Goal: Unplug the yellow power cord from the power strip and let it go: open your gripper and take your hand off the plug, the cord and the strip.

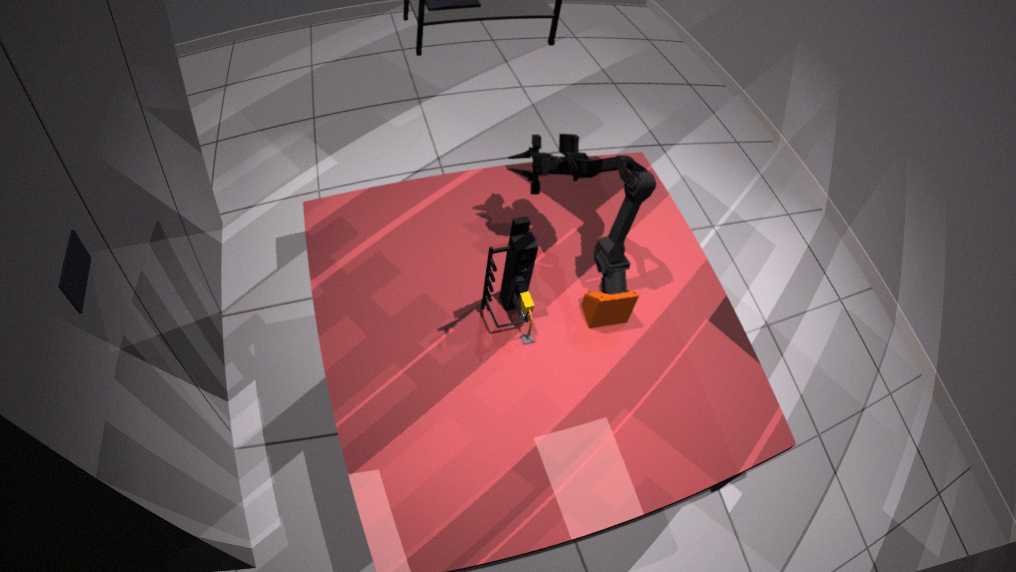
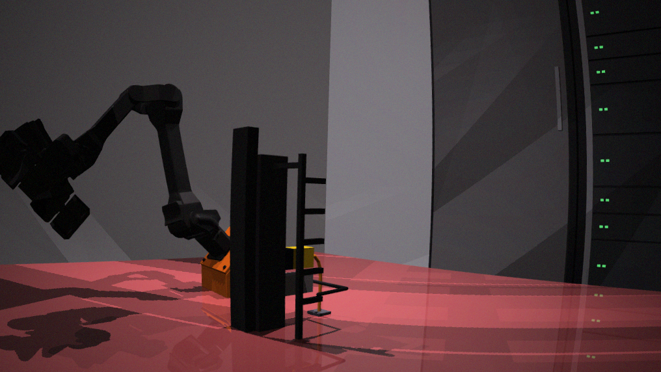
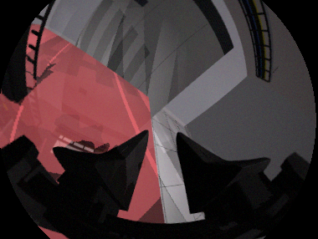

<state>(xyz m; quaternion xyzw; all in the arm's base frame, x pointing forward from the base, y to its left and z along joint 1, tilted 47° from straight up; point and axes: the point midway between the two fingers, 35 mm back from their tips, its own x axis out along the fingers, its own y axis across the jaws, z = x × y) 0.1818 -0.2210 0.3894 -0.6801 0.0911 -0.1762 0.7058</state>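
The yellow plug lies 7 cm ahead of my gripper tip, 42 cm to the left of it and 9 cm below it.
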